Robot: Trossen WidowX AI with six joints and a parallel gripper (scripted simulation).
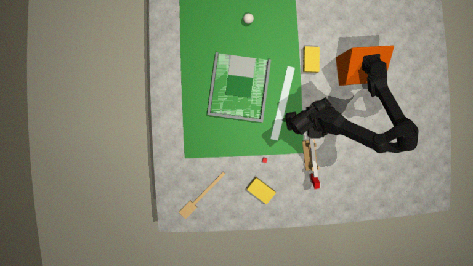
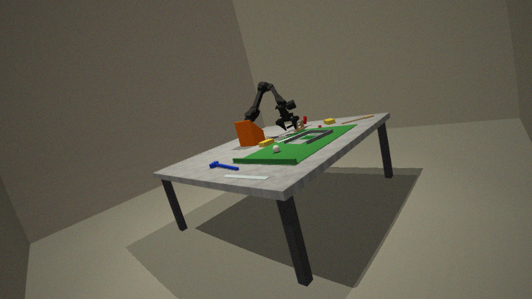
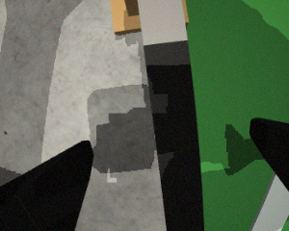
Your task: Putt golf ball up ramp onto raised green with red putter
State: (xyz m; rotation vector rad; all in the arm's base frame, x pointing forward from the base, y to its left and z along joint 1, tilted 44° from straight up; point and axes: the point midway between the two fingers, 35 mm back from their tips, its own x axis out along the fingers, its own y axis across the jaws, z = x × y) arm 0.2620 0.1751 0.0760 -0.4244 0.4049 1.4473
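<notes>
My gripper tip is now 13 cm to the right of the wooden rack. The rest, counted from my gripper tip: white golf ball (45 cm to the right, 15 cm ahead, 1 cm below); then red cube (19 cm ahead, 12 cm to the left, 3 cm below); then tan wooden putter (48 cm ahead, 23 cm to the left, 3 cm below).
</notes>
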